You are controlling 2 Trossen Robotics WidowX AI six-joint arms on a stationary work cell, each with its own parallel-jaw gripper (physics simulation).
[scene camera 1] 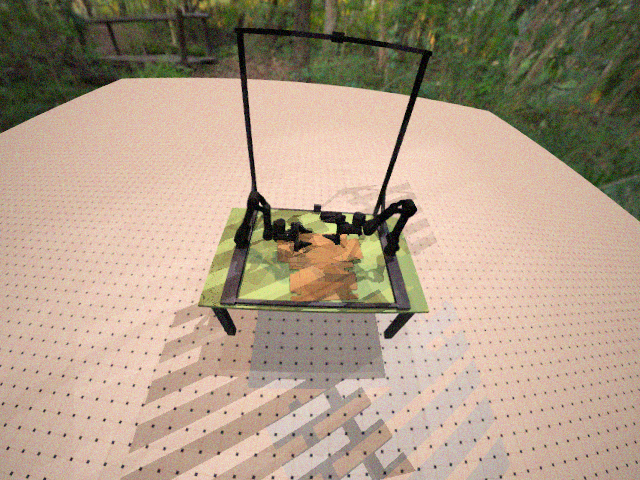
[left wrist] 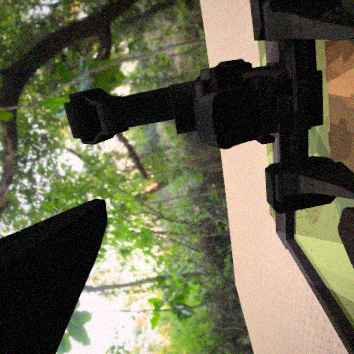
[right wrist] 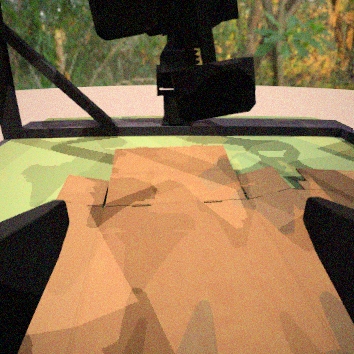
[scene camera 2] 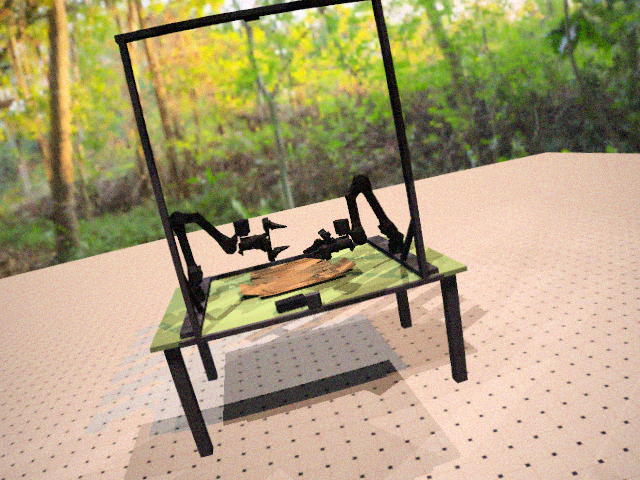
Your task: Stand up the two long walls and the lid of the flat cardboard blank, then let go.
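Where they show: left gripper, between the fingertips: (scene camera 1: 322, 228) (left wrist: 224, 214) (scene camera 2: 288, 236); right gripper, between the fingertips: (scene camera 1: 312, 237) (right wrist: 187, 210) (scene camera 2: 304, 254); left arm's base, origin of its link: (scene camera 1: 389, 251) (right wrist: 176, 121); right arm's base, origin of its link: (scene camera 1: 242, 244) (scene camera 2: 397, 251).
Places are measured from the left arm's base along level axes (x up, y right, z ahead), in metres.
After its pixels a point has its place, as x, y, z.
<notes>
The brown cardboard blank (scene camera 1: 323, 281) @[-0.011, -0.228, 0.427] (scene camera 2: 292, 277) @[-0.020, -0.076, 0.429] (left wrist: 342, 112) @[-0.001, -0.034, 0.674] (right wrist: 175, 260) @[-0.017, 0.005, 0.408] lies flat on the green table, its panels spread out; no wall or lid stands up. My left gripper (scene camera 1: 326, 227) @[0.183, -0.012, 0.447] (scene camera 2: 286, 237) @[0.183, -0.012, 0.447] (left wrist: 224, 214) @[0.183, -0.012, 0.447] is open and empty, raised above the blank, its fingers one above the other. In the right wrist view its dark body shows at the top, beyond the blank. My right gripper (scene camera 1: 310, 237) @[0.091, 0.001, 0.497] (scene camera 2: 306, 252) @[0.091, 0.001, 0.497] (right wrist: 187, 210) @[0.091, 0.001, 0.497] is open and empty, lower, just above the blank. Its exact gap to the cardboard cannot be told.
A small black box (scene camera 2: 299, 302) @[0.001, 0.328, 0.408] sits at the table's near edge in scene camera 2. A dark frame (scene camera 1: 242, 103) @[0.698, 0.340, 0.893] (scene camera 2: 147, 139) @[0.678, 0.372, 0.040] rises over the green table (scene camera 1: 421, 289) @[-0.019, -0.261, -0.145] (scene camera 2: 454, 266) @[-0.019, 0.328, 1.029]. The two grippers are close together, facing each other.
</notes>
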